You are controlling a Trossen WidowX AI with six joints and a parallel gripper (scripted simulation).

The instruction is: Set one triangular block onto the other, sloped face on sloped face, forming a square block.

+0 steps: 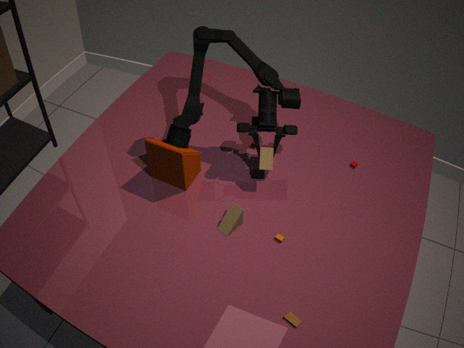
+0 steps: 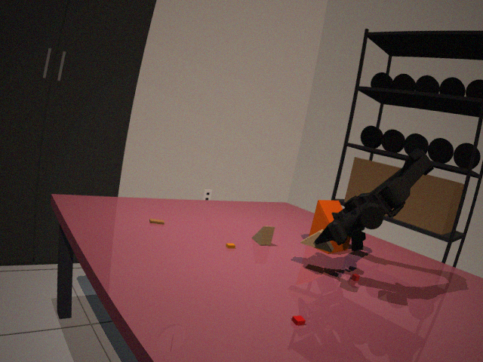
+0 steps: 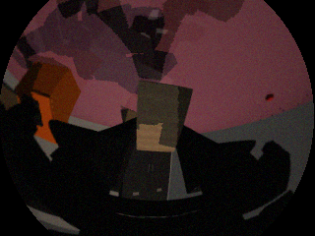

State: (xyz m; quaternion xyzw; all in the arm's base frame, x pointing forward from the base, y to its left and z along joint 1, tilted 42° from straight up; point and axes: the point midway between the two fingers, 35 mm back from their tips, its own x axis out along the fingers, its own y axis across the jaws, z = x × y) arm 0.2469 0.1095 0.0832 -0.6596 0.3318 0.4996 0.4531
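The triangular block lies 21 cm to the right of my gripper tip, 7 cm below it and 1 cm ahead of it. Round my gripper tip: small orange piece (20 cm to the right, 15 cm ahead, 8 cm below); flat tan piece (42 cm to the right, 30 cm ahead, 9 cm below); red cube (26 cm ahead, 20 cm to the left, 8 cm below).
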